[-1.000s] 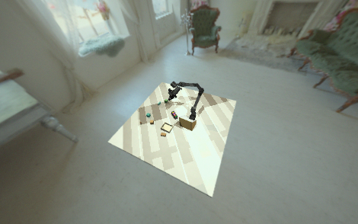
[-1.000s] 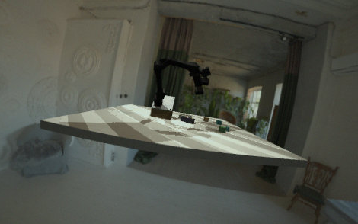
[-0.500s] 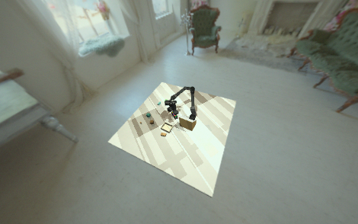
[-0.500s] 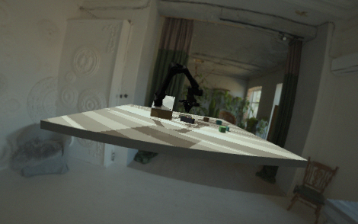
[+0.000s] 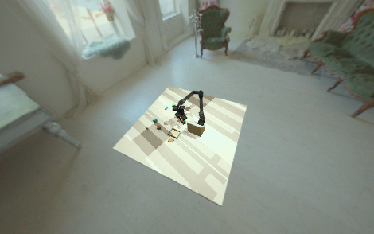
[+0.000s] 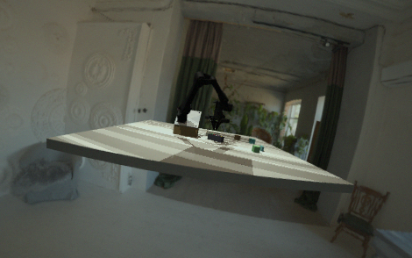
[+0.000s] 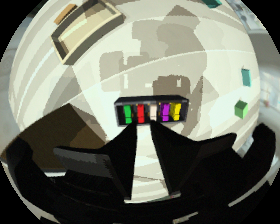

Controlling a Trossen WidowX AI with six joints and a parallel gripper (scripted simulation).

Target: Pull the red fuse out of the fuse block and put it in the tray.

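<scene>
Right now the red fuse is 50 mm below my gripper tip. From my gripper tip the other things lie so: tray 200 mm to the left, 70 mm below.
</scene>
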